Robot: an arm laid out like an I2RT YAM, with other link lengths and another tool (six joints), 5 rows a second.
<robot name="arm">
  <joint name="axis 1" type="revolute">
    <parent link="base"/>
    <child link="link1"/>
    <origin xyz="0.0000 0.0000 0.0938"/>
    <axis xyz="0 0 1"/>
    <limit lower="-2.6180" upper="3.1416"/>
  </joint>
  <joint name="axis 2" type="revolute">
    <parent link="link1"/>
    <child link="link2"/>
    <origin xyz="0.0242 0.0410 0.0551"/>
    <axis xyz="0 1 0"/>
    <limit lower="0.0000" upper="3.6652"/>
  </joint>
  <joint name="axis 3" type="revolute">
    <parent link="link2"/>
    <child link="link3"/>
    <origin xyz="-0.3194 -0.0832 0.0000"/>
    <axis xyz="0 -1 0"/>
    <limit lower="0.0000" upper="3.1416"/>
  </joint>
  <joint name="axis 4" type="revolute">
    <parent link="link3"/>
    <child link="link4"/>
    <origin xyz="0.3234 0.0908 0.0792"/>
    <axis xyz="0 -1 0"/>
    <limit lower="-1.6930" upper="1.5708"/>
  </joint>
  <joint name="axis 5" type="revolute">
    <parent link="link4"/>
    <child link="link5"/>
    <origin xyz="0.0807 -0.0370 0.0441"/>
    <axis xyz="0 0 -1"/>
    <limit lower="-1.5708" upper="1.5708"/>
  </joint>
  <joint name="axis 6" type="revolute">
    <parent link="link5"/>
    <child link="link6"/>
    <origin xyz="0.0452 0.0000 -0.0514"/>
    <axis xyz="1 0 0"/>
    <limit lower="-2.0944" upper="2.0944"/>
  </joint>
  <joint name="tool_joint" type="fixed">
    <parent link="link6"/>
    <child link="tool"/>
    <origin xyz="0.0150 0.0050 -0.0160" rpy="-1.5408 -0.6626 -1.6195"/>
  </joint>
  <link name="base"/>
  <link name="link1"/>
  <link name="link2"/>
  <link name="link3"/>
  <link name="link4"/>
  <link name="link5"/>
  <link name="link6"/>
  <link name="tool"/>
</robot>
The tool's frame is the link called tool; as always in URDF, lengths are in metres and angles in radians.
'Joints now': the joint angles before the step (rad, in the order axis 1, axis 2, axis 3, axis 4, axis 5, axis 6). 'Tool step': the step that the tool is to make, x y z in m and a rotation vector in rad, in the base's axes. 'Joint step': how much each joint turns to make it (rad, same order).
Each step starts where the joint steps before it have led.
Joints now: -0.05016, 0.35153, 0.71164, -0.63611, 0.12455, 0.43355
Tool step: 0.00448, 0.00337, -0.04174, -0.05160, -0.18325, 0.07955
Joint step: 0.00003, -0.16594, -0.22317, 0.24796, -0.07054, -0.05608
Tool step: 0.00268, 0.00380, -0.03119, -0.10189, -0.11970, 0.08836
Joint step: 0.00067, -0.12325, -0.15412, 0.15676, -0.08555, -0.09765
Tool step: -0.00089, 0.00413, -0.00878, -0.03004, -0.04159, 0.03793
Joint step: 0.02750, -0.04655, -0.04501, 0.04005, -0.01217, -0.02786
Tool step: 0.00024, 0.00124, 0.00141, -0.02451, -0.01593, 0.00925
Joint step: 0.01181, 0.00004, -0.00189, 0.01719, 0.00038, -0.02441
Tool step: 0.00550, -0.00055, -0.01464, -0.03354, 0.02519, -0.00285
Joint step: 0.00001, 0.00002, -0.03626, 0.00996, 0.00000, -0.03395
